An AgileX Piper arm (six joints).
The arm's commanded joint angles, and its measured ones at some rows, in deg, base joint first. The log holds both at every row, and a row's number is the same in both.
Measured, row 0:
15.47, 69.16, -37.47, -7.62, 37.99, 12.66
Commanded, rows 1 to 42:
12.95, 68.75, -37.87, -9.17, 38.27, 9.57
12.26, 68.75, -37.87, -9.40, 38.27, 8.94
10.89, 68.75, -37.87, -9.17, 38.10, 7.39
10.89, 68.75, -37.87, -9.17, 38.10, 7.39
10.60, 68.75, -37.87, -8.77, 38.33, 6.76
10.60, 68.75, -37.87, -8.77, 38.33, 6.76
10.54, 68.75, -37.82, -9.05, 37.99, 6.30
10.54, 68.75, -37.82, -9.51, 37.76, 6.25
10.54, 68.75, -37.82, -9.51, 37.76, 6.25
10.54, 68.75, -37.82, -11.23, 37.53, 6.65
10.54, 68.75, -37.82, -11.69, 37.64, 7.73
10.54, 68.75, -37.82, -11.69, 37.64, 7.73
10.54, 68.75, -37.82, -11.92, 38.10, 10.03
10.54, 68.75, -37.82, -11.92, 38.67, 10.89
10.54, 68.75, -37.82, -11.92, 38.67, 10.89
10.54, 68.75, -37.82, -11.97, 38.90, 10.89
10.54, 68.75, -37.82, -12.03, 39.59, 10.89
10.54, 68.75, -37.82, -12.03, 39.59, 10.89
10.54, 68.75, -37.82, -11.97, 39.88, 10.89
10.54, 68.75, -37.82, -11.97, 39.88, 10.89
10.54, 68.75, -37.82, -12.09, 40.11, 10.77
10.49, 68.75, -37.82, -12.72, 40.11, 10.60
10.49, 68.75, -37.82, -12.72, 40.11, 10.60
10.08, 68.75, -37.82, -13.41, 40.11, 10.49
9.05, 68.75, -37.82, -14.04, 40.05, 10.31
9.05, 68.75, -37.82, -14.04, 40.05, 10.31
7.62, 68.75, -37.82, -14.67, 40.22, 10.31
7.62, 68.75, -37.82, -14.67, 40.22, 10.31
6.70, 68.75, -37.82, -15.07, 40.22, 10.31
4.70, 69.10, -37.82, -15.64, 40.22, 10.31
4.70, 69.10, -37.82, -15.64, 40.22, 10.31
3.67, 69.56, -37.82, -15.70, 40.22, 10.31
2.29, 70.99, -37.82, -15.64, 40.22, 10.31
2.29, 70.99, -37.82, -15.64, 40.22, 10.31
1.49, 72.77, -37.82, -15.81, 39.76, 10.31
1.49, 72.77, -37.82, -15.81, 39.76, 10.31
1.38, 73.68, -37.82, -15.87, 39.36, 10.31
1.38, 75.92, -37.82, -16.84, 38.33, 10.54
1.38, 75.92, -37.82, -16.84, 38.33, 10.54
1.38, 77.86, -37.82, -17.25, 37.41, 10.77
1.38, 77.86, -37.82, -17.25, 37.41, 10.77
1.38, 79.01, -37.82, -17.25, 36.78, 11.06
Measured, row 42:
1.72, 76.38, -37.47, -16.39, 38.39, 10.49
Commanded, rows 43 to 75:
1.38, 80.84, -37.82, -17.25, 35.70, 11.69
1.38, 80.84, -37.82, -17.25, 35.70, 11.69
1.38, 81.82, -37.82, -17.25, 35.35, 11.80
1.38, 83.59, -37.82, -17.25, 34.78, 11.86
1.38, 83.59, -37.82, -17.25, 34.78, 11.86
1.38, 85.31, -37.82, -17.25, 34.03, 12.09
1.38, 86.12, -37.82, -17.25, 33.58, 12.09
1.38, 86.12, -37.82, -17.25, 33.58, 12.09
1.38, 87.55, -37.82, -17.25, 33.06, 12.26
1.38, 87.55, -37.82, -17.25, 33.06, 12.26
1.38, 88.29, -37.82, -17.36, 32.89, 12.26
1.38, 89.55, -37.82, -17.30, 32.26, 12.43
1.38, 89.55, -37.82, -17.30, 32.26, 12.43
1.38, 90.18, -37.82, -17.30, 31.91, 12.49
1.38, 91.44, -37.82, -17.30, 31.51, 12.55
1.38, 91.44, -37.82, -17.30, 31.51, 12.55
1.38, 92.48, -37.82, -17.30, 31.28, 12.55
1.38, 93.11, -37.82, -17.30, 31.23, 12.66
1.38, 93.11, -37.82, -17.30, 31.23, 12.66
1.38, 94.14, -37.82, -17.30, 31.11, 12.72
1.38, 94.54, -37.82, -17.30, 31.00, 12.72
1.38, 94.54, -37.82, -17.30, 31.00, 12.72
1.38, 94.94, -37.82, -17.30, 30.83, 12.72
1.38, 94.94, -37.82, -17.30, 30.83, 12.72
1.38, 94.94, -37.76, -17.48, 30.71, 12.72
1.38, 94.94, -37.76, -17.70, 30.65, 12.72
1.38, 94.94, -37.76, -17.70, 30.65, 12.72
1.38, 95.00, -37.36, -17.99, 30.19, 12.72
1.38, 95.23, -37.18, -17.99, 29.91, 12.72
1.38, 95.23, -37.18, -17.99, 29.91, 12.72
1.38, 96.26, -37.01, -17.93, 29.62, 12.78
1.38, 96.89, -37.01, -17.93, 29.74, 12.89
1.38, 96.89, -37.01, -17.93, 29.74, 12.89
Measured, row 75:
1.72, 95.40, -37.36, -17.48, 30.02, 12.26
